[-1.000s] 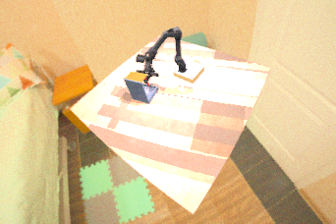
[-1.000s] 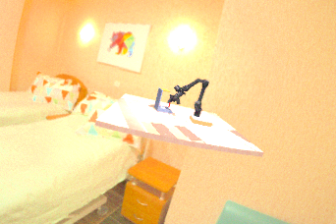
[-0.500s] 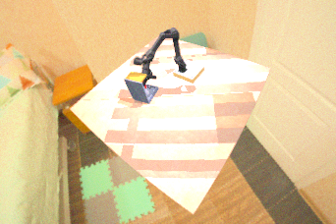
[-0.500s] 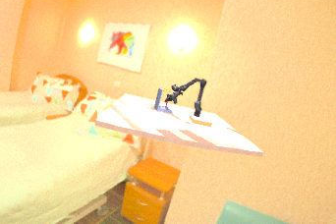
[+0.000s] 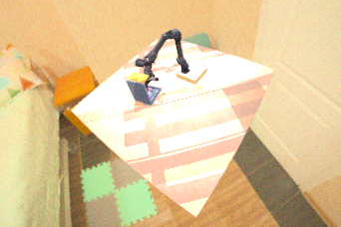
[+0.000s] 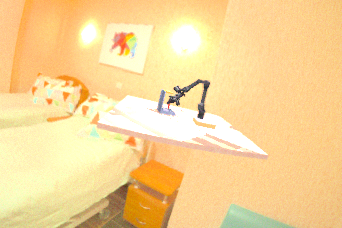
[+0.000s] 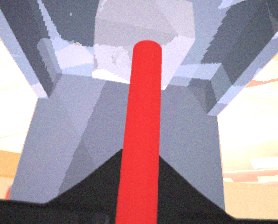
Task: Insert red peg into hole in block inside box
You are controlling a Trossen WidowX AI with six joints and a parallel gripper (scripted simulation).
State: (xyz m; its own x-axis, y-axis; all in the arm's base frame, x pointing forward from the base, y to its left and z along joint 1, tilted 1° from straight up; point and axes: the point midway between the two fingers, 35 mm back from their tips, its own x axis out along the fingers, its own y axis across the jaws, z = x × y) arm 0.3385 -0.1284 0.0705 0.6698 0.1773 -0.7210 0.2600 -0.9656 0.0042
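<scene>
Now: gripper tip 6 cm short of the box wall, 1 cm to the right of it and 2 cm below it. Also, from my gripper tip: red peg (3 cm behind, 1 cm to the right, 1 cm below); then yellow roof (2 cm ahead, 13 cm above).
</scene>
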